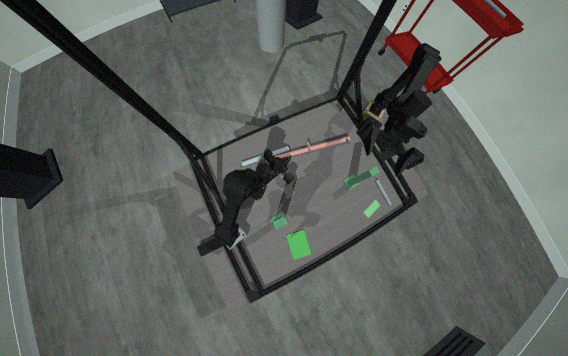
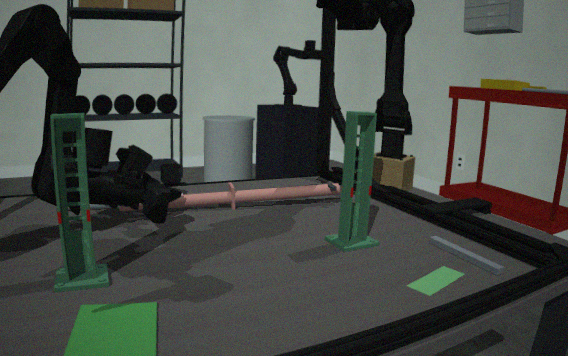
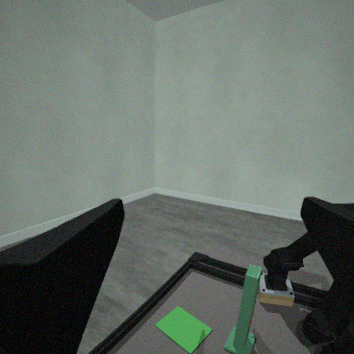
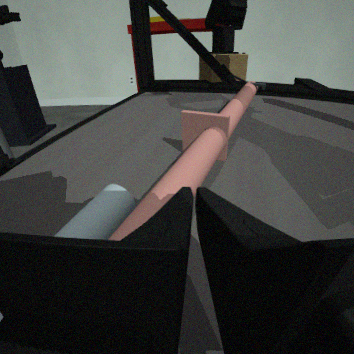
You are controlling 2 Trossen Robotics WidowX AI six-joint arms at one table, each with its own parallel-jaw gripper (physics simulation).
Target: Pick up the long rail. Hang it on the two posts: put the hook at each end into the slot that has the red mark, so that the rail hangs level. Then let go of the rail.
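Places are measured from the left arm's base along level axes (x ahead, y left, z up), in metres.
Where they show: left gripper, fingertip midpoint: (image 1: 382, 165) (image 3: 213, 206); right gripper, fingertip midpoint: (image 1: 290, 156) (image 2: 180, 193) (image 4: 192, 195); left arm's base, link origin: (image 1: 375, 109) (image 2: 391, 156) (image 4: 222, 52); right arm's base, link origin: (image 1: 230, 234) (image 3: 274, 282).
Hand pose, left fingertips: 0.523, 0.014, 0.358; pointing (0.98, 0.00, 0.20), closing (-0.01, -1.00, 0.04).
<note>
Things, the pixels of their top centre, and the offset from my left fingertips, as dx, dy, dz.
- long pink rail, top centre: (image 4: 211, 113) (image 2: 232, 185) (image 1: 309, 146) -0.131, -0.206, -0.398
- green post, top centre: (image 2: 361, 112) (image 1: 374, 171) -0.111, +0.076, -0.229
- grey cylinder, top centre: (image 1: 265, 155) +0.027, -0.369, -0.419
- small grey bar, top centre: (image 2: 464, 251) (image 1: 384, 192) -0.162, +0.256, -0.435
The long pink rail (image 1: 318, 145) (image 2: 265, 193) (image 4: 197, 158) lies flat on the table near the back edge, with a square collar at its middle. My right gripper (image 1: 278, 159) (image 2: 171, 195) (image 4: 192, 195) sits low at the rail's left end. Its fingers are pressed together, and the rail runs past the outer side of one finger, not between them. One green post (image 1: 360, 178) (image 2: 357, 180) (image 3: 247, 305) stands at the right with red marks on a slot. The other post (image 1: 279, 220) stands near the front left. My left gripper (image 1: 386, 155) (image 3: 213, 206) is open and empty, high above the table's right edge.
A grey cylinder (image 1: 254, 160) (image 4: 98, 214) lies beside the rail's left end. Green flat patches (image 1: 298, 244) (image 1: 371, 208) (image 2: 434, 280) (image 3: 183, 328) and a small grey bar (image 1: 383, 191) (image 2: 445, 244) lie on the table. A black frame rims the table. A red cart (image 1: 410, 49) stands behind.
</note>
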